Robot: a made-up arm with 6 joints. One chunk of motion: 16 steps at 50 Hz.
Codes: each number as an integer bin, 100 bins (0 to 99) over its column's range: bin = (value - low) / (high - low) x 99, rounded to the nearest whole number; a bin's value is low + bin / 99 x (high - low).
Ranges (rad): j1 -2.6..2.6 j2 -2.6..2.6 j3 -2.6..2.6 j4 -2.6..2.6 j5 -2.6..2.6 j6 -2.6..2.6
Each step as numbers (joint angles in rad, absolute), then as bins.
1 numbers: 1.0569 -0.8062 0.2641 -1.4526 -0.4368 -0.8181
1 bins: 70 34 55 22 41 34
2 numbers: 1.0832 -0.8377 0.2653 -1.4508 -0.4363 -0.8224
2 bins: 70 34 55 22 41 34
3 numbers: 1.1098 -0.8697 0.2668 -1.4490 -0.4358 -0.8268
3 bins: 71 33 55 22 41 34
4 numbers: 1.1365 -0.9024 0.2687 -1.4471 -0.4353 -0.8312
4 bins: 71 32 55 22 41 34
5 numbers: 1.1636 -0.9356 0.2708 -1.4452 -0.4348 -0.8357
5 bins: 72 32 55 22 41 34
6 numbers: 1.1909 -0.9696 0.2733 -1.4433 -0.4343 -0.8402
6 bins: 72 31 55 22 41 34
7 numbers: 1.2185 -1.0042 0.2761 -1.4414 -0.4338 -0.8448
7 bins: 73 30 55 22 41 33
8 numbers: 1.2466 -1.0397 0.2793 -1.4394 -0.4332 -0.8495
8 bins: 73 30 55 22 41 33
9 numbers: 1.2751 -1.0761 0.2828 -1.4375 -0.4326 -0.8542
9 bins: 74 29 55 22 41 33
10 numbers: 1.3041 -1.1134 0.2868 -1.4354 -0.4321 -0.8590
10 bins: 74 28 55 22 41 33
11 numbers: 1.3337 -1.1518 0.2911 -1.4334 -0.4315 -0.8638
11 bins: 75 28 55 22 41 33
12 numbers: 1.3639 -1.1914 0.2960 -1.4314 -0.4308 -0.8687
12 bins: 75 27 55 22 41 33
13 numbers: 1.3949 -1.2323 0.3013 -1.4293 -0.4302 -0.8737
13 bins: 76 26 55 22 41 33
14 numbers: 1.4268 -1.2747 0.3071 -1.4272 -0.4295 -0.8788
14 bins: 77 25 55 22 41 33
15 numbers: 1.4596 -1.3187 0.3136 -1.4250 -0.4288 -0.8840
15 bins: 77 24 55 22 41 33
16 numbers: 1.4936 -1.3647 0.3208 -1.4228 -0.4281 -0.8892
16 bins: 78 24 56 22 41 33
